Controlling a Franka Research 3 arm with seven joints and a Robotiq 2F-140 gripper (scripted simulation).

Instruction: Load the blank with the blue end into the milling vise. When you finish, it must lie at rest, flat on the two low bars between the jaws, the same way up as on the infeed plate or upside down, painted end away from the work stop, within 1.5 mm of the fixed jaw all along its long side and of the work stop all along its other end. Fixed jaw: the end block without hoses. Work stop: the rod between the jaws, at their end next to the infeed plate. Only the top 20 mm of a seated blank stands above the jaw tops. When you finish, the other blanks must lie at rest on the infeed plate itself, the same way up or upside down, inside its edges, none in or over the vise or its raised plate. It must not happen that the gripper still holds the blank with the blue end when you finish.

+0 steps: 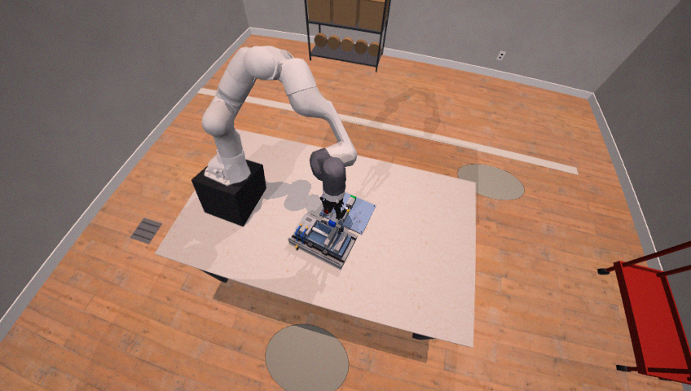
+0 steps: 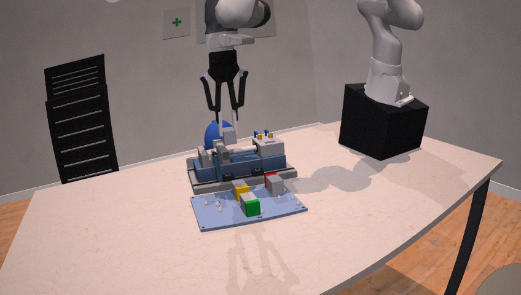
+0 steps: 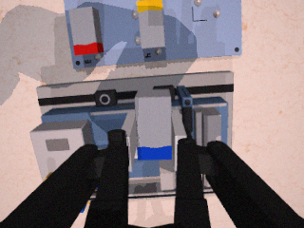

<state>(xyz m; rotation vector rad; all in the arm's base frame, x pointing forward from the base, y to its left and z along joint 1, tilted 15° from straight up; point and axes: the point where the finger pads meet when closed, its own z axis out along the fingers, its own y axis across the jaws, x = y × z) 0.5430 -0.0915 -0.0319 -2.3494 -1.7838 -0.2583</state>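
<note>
My hand is 10 cm above the moving jaw and 6 cm to the left of it. Also, from my hand: black work stop rod (9 cm below, 3 cm to the right, 3 cm ahead); then blue-ended blank (3 cm below); then white push rod (10 cm below, 6 cm behind, 5 cm to the right).
</note>
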